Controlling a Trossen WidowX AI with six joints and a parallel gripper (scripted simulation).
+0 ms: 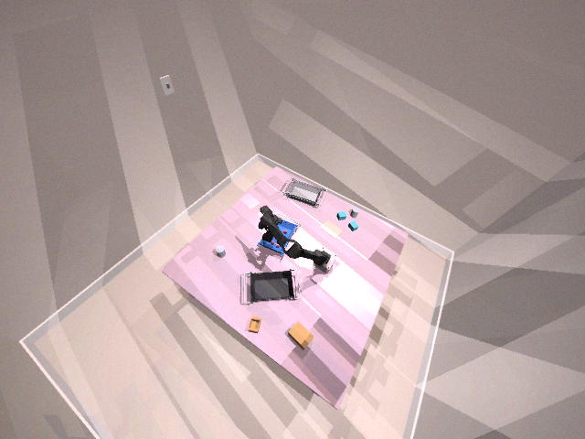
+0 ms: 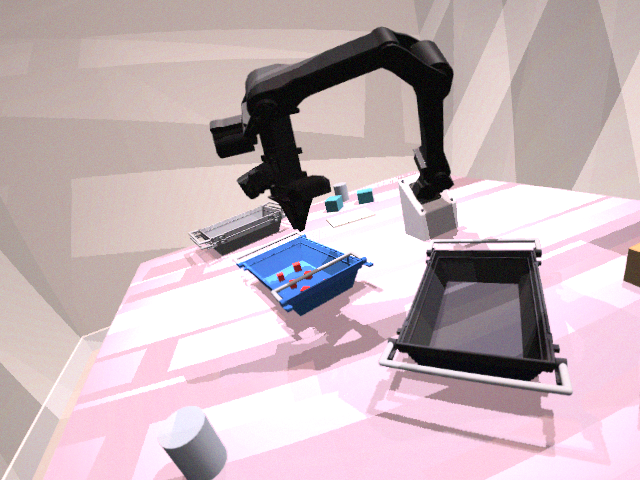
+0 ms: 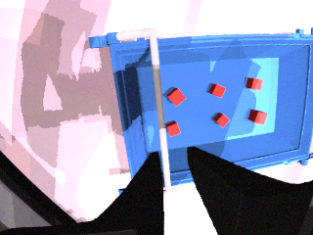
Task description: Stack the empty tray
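Right now my gripper tip is 19 cm past the black tray, 24 cm to the right of it and 11 cm above it. The rest, counted from my gripper tip: flat card (26 cm behind, 42 cm to the right, 16 cm below).
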